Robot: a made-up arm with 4 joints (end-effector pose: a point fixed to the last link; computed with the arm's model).
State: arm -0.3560 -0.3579 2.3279 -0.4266
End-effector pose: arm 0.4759 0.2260 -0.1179 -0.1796 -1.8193 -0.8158
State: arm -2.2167 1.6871 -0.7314 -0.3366
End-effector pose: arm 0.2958 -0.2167 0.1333 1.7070 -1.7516 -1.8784
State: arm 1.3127 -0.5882 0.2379 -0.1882
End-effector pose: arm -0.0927 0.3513 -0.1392 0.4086 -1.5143 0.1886
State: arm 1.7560 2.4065 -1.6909 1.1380
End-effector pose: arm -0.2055 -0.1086 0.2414 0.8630 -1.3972 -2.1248
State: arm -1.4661 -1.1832 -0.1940 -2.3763
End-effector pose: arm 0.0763 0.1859 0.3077 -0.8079 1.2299 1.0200
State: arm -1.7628 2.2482 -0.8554 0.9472
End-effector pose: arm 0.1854 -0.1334 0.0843 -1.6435 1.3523 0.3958
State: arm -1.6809 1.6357 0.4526 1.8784
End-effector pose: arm 0.3532 -0.3818 0.2523 0.5599 1.7246 0.1365
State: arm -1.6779 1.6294 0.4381 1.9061
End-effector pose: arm 0.3551 -0.3761 0.2538 0.5727 1.7230 0.0974
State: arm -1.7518 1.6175 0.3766 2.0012
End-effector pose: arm 0.3817 -0.3536 0.2269 0.6060 1.7950 -0.0640
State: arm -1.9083 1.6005 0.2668 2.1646
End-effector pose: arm 0.4263 -0.3173 0.1577 0.6308 1.9208 -0.3645
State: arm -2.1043 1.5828 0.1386 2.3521
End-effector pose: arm 0.4599 -0.2816 0.0553 0.6000 2.0321 -0.7305
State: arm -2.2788 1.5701 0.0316 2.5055
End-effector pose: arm 0.4661 -0.2570 -0.0425 0.5173 2.0909 -1.0371
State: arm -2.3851 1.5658 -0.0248 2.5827
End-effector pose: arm 0.4584 -0.2452 -0.1011 0.4442 2.1192 -1.1948
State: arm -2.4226 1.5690 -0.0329 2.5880
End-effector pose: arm 0.4532 -0.2426 -0.1195 0.4167 2.1459 -1.2164
